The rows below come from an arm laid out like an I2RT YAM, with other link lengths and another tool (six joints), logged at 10 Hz.
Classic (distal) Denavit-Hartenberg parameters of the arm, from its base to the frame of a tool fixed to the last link. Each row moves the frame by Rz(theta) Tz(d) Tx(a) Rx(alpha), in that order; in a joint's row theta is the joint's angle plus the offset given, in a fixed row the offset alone. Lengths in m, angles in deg.
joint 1: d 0.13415, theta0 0, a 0.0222, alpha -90
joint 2: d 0, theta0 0, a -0.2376, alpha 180
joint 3: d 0, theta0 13.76, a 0.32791, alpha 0
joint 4: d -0.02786, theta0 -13.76, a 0.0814, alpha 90
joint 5: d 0.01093, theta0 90, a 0, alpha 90
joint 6: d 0.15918, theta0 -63, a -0.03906, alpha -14.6
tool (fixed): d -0.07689, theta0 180, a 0, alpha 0
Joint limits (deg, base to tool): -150..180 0..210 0..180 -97..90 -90..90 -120..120
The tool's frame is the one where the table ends.
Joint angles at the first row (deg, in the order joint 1, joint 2, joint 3, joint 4, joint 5, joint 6):
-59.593 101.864 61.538 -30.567 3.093 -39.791
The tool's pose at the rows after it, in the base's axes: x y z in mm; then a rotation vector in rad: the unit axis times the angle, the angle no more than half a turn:
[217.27, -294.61, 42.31, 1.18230, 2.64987, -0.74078]
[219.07, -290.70, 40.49, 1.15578, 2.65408, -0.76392]
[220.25, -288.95, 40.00, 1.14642, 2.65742, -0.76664]
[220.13, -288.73, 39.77, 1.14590, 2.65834, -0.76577]
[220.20, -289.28, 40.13, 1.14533, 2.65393, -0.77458]
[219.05, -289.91, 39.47, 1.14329, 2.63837, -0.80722]
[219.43, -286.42, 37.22, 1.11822, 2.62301, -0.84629]
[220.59, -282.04, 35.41, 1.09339, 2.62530, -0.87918]
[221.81, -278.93, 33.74, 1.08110, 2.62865, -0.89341]
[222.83, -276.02, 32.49, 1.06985, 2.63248, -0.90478]
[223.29, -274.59, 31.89, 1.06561, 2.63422, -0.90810]
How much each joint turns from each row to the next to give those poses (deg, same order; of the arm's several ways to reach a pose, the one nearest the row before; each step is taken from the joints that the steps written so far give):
1.070 -1.398 -2.186 2.121 0.961 -0.853
0.810 -0.504 -0.940 0.874 0.831 -0.414
0.349 -0.088 -0.197 0.109 0.153 -0.066
0.000 0.001 -0.043 0.000 -0.022 -0.022
0.022 -0.132 -0.088 0.262 0.240 -0.022
0.022 -0.656 -0.918 1.355 0.896 -0.153
0.656 -1.200 -1.878 2.142 1.050 -0.480
0.896 -0.656 -1.138 0.984 1.289 -0.394
0.612 -0.197 -0.568 0.459 0.678 -0.044
0.546 -0.196 -0.480 0.306 0.568 -0.044
0.240 -0.087 -0.219 0.110 0.197 0.022

